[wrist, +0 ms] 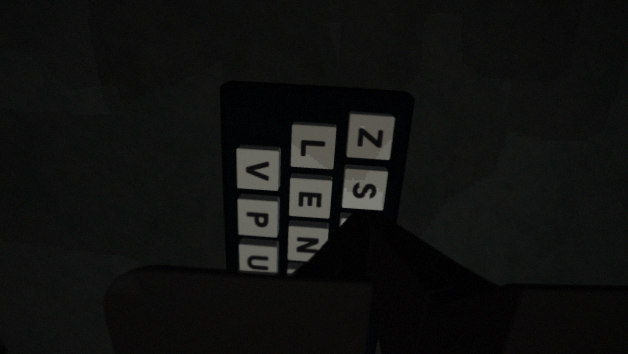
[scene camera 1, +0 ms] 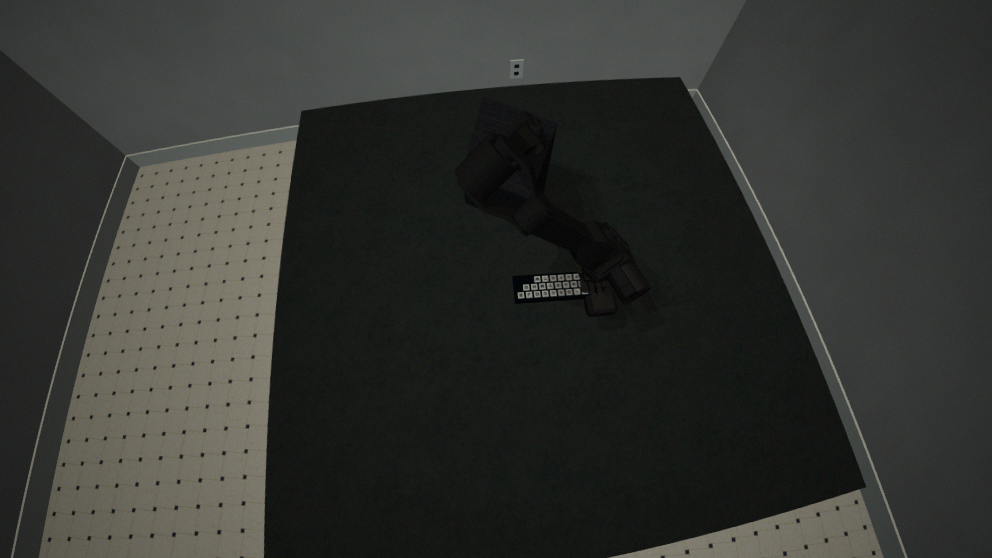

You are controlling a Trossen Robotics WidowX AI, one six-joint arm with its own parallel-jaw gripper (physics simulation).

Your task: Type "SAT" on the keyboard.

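Places are measured from the arm's base along level axes (x back, y right, z up), in centimetres.
Pixels of known places: gripper, fingertip midpoint: (wrist: 365, 226) (scene camera 1: 584, 287); arm's base, origin of the base link: (scene camera 1: 529, 136).
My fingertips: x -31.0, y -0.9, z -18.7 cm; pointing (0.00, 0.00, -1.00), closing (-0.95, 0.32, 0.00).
Note:
For each thing: its middle in the pictures, then the offset to it from my fingertips. Level surfaces: height alone.
- small black keyboard, body centre: (wrist: 304, 317) (scene camera 1: 555, 286) dy +5.2, dx +3.8, dz -2.8 cm
- S key, body centre: (wrist: 363, 187) dy -0.4, dx -0.2, dz -2.1 cm
- Z key, body centre: (wrist: 369, 135) dy -2.2, dx -0.9, dz -2.1 cm
- E key, body centre: (wrist: 310, 196) dy -0.6, dx +1.7, dz -2.1 cm
- N key, body centre: (wrist: 307, 241) dy +1.2, dx +2.4, dz -2.1 cm
- dark table, its level: dz -3.6 cm
A small black keyboard (scene camera 1: 515, 288) (wrist: 260, 107) with white letter keys lies flat on the dark table. In the wrist view the S key (wrist: 364, 189) shows just above the fingertips, with the Z key (wrist: 370, 137) beyond it. The E key (wrist: 310, 197) and the N key (wrist: 304, 241) are to the left. My gripper (scene camera 1: 586, 290) (wrist: 365, 226) is shut and empty, low over the Z and S end of the keyboard. Its tips cover most of the key next to S. The A and T keys are hidden behind the fingers in the wrist view. Whether the tips touch a key I cannot tell.
The dark table (scene camera 1: 450, 416) reaches around the keyboard on all sides. The arm's base block (scene camera 1: 548, 163) stands near the table's back edge, and the arm stretches forward to the keyboard's right end. A wall outlet (scene camera 1: 516, 68) is behind the table.

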